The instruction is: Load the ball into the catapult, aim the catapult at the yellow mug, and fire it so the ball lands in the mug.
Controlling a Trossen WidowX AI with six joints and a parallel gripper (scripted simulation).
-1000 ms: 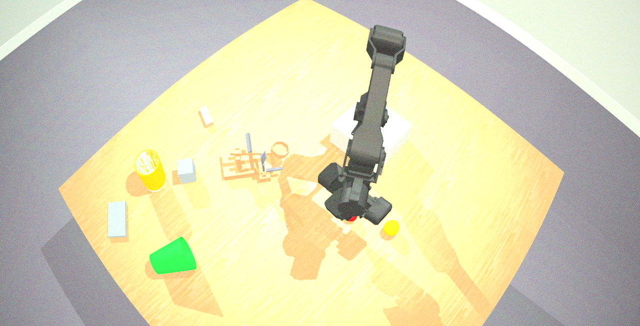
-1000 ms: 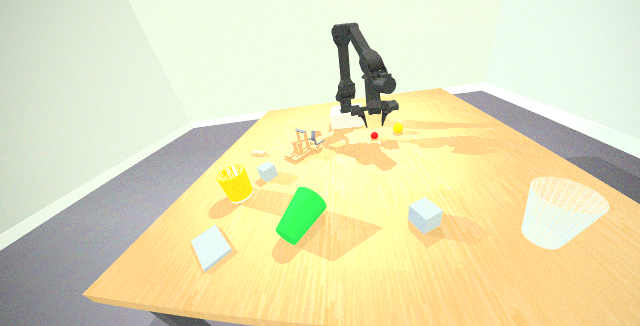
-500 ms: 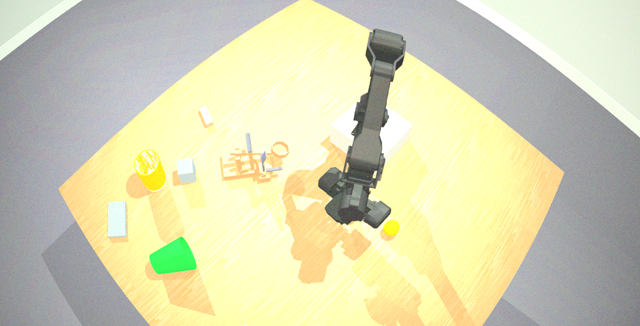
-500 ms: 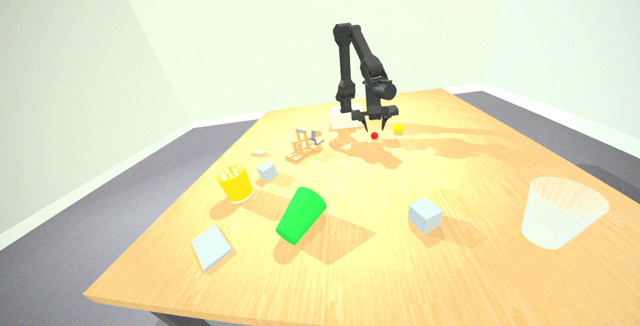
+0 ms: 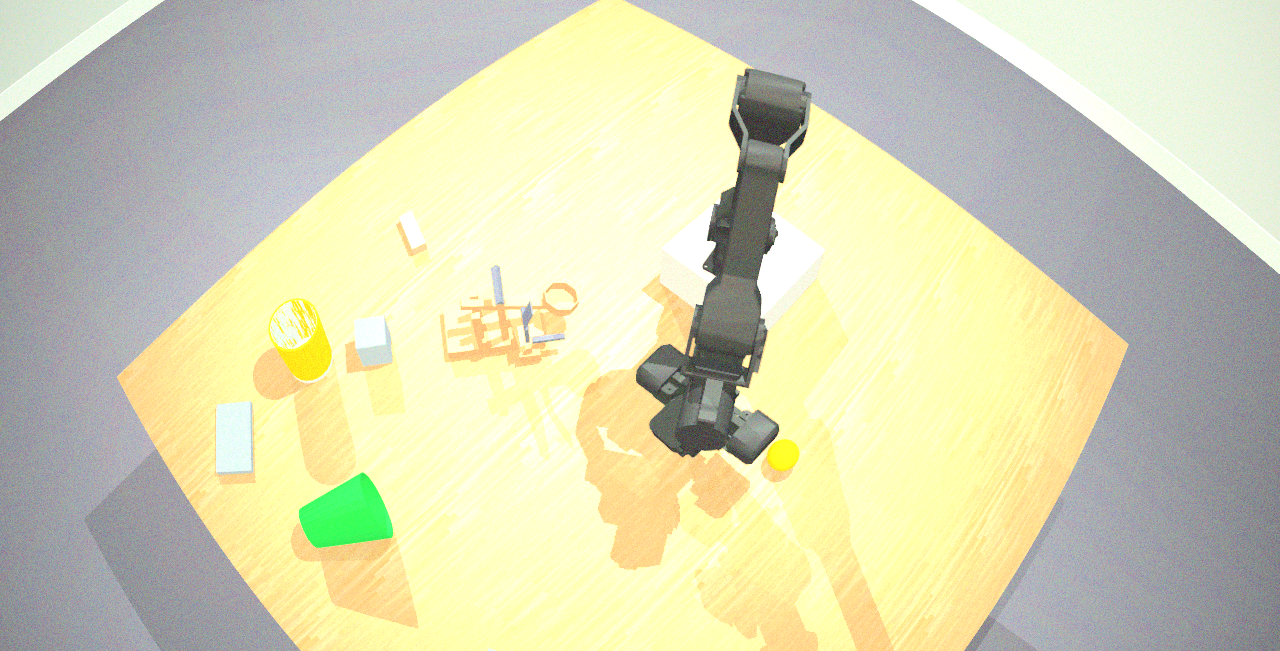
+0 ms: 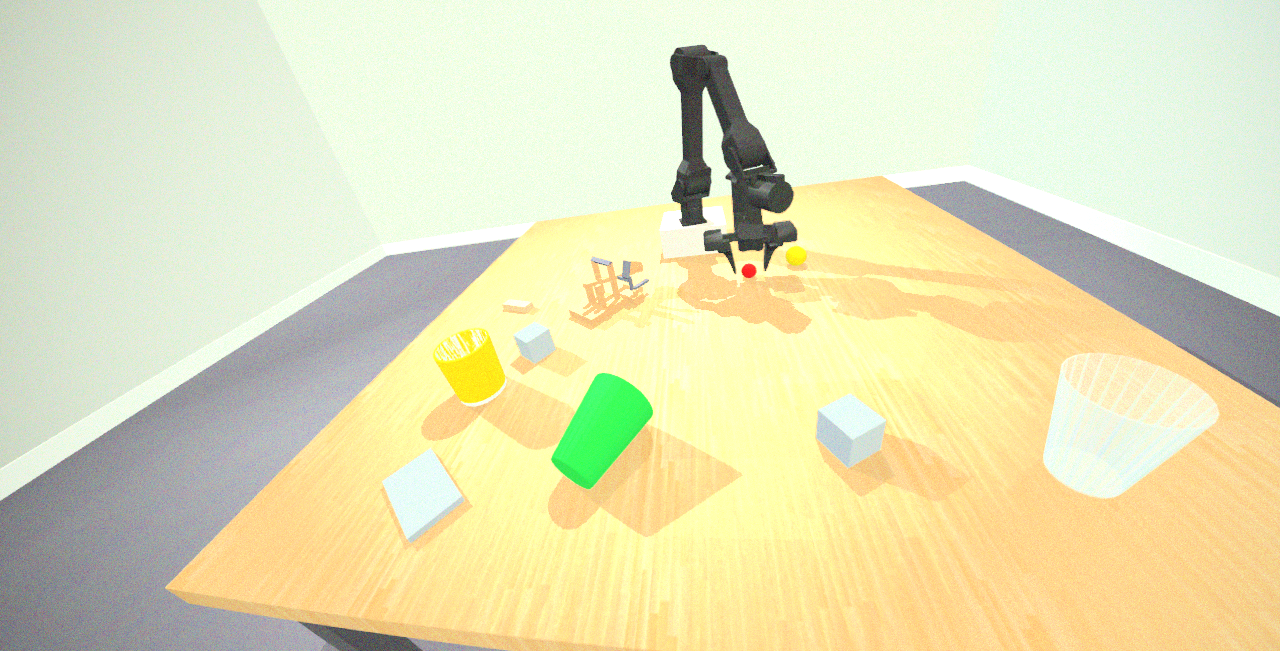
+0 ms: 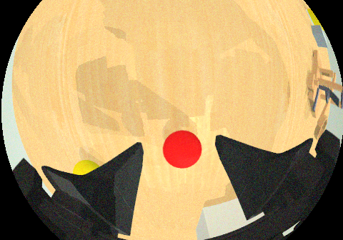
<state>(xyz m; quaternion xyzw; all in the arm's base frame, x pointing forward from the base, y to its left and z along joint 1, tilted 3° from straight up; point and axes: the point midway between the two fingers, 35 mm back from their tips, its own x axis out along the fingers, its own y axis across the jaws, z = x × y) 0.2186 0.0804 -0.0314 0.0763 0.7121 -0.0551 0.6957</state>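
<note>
Now: gripper tip 280 mm to the left of the wooden catapult, 40 mm below it and 10 mm past it. Round my gripper tip: red ball: 10 mm behind; yellow ball: 110 mm to the left, 20 mm behind, 10 mm above; small tan block: 540 mm to the right, 60 mm behind, 10 mm below.
</note>
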